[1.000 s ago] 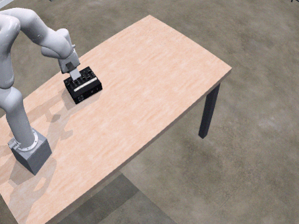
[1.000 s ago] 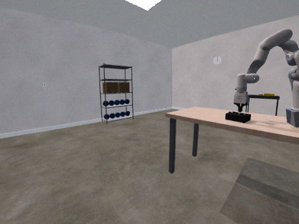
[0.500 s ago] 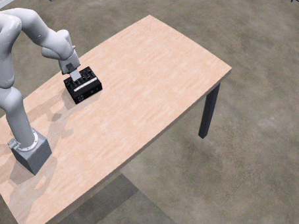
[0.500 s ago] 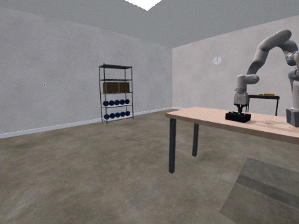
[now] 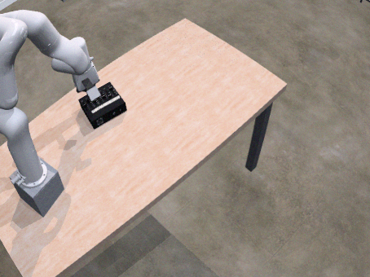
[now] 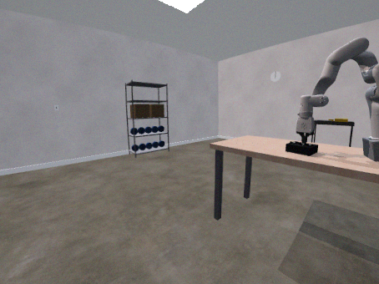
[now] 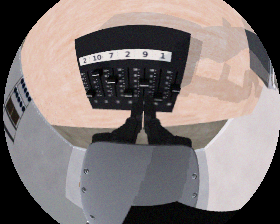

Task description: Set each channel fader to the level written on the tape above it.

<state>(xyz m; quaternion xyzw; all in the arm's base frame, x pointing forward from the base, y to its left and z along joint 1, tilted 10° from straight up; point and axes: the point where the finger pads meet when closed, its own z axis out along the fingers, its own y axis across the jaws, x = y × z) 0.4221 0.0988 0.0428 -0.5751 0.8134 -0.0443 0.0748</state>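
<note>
Right now the fader cap is 3 cm ahead of my hand, 4 cm to the right of it and 3 cm below it.
</note>
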